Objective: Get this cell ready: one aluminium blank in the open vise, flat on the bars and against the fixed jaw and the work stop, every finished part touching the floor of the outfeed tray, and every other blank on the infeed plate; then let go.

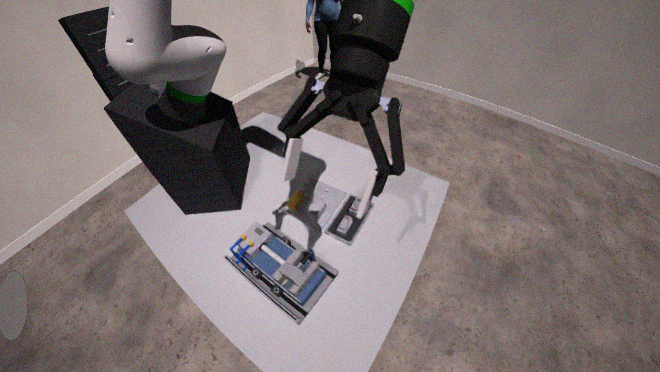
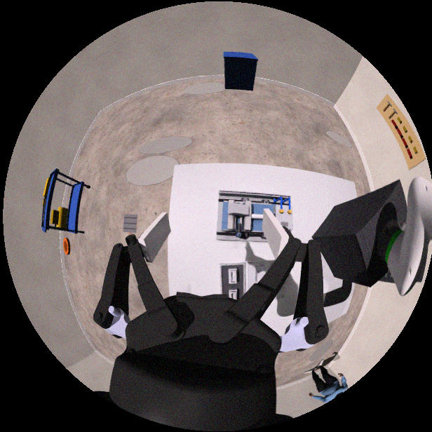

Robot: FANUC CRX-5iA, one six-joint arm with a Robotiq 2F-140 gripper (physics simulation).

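Places are measured from the arm's base along level axes (x ahead, y left, z up), in millimetres.
Where they show: gripper, between the fingertips: (image 1: 321, 195); arm's base, origin of its link: (image 1: 182, 106).
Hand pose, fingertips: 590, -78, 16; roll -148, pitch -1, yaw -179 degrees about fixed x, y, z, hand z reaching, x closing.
Note:
Each offset is from my fingertips to the top centre of the thing, as dx, dy, dz. "spot": to the spot under its first point. Level surfaces: height alone.
My gripper (image 1: 330, 177) (image 2: 214, 220) is open and empty, high above the table near the trays. The vise @(spot: -42, -73, -256) (image 1: 295, 275) (image 2: 239, 208) has grey jaws over blue surfaces and a white bar; I cannot tell whether a blank lies in it. The outfeed tray @(spot: -33, +128, -381) (image 1: 340, 239), dark inside with a pale rim, holds a light grey part @(-46, +177, -351) (image 1: 344, 224) (image 2: 232, 275) and a second grey part @(-49, +267, -351) (image 1: 356, 204) (image 2: 233, 293); whether they touch its floor is unclear. The grey infeed plate @(-195, +217, -384) (image 1: 334, 199) lies beside it, partly shadowed, with small pale details; no blank can be made out on it.
The white table @(dz -392) (image 1: 410, 200) (image 2: 195, 185) carries these. A yellow-brown block @(-245, +171, -348) (image 1: 296, 200) stands near the infeed plate. Blue hooks with yellow ends (image 1: 240, 250) (image 2: 282, 204) rise at the vise's end. The dark robot pedestal (image 1: 185, 165) (image 2: 360, 230) stands beside the table. A person (image 1: 325, 25) (image 2: 329, 387) stands beyond.

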